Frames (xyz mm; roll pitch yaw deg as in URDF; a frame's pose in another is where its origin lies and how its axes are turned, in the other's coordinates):
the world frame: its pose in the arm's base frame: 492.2 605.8 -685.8 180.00 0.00 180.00
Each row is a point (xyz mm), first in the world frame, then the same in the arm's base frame.
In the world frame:
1: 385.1 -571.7 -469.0
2: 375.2 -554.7 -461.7
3: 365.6 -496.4 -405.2
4: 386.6 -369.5 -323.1
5: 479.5 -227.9 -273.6
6: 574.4 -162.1 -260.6
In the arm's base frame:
1: 107.1 34.1 -216.8
2: 117.0 51.1 -224.1
3: 126.6 109.4 -280.6
4: 105.6 236.3 -362.7
5: 12.7 377.9 -412.2
6: -82.2 443.7 -425.2

